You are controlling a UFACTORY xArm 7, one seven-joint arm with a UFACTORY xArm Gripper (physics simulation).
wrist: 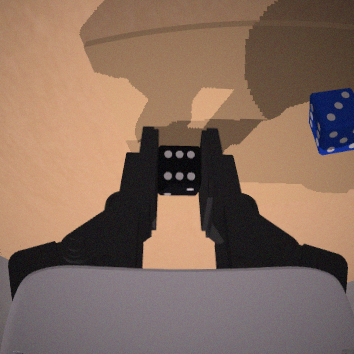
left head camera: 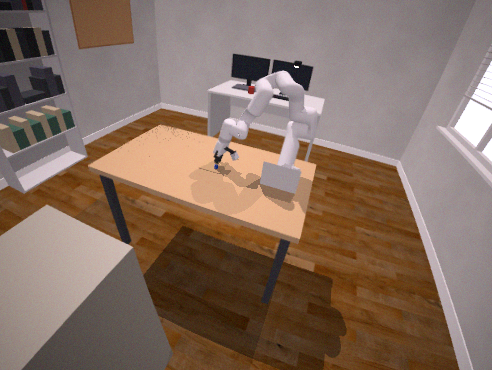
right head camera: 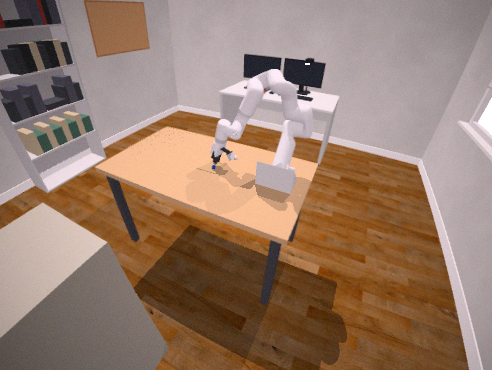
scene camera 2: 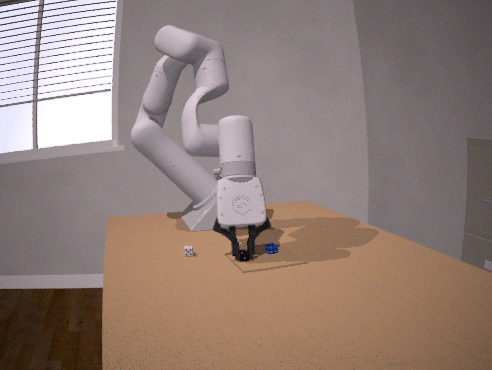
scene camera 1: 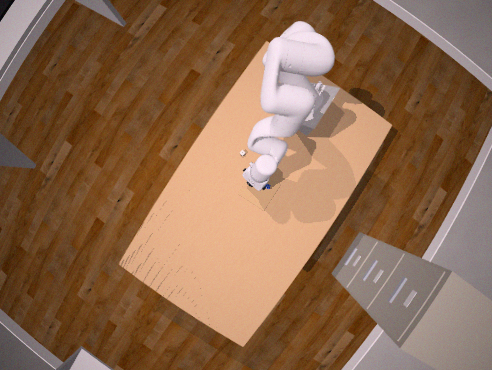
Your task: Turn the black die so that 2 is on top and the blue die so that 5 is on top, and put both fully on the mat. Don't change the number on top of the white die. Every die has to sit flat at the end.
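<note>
My gripper point(scene camera 2: 243, 251) point(wrist: 178, 149) is shut on the black die point(scene camera 2: 243, 256) point(wrist: 179, 166), low over the left part of the thin tan mat point(scene camera 2: 270, 264) point(scene camera 1: 263, 203); whether the die touches the mat is unclear. Its face with six pips is towards the wrist camera. The blue die point(left head camera: 216, 167) point(right head camera: 213, 167) point(scene camera 1: 268, 187) point(scene camera 2: 271, 248) point(wrist: 332, 122) stands beside the gripper, apparently on the mat; three pips and a face with several pips show in the wrist view, and its top number is unclear. The white die point(scene camera 1: 243, 153) point(scene camera 2: 188, 251) sits off the mat; its top number is unreadable.
The wooden table point(left head camera: 150, 160) point(scene camera 1: 215, 240) bears the robot's grey base plate point(left head camera: 280, 177) at one end. The arm arches over the table between base and mat, and its shadow falls across part of the mat. A drawer cabinet point(scene camera 1: 390, 280) stands beyond the table's long edge.
</note>
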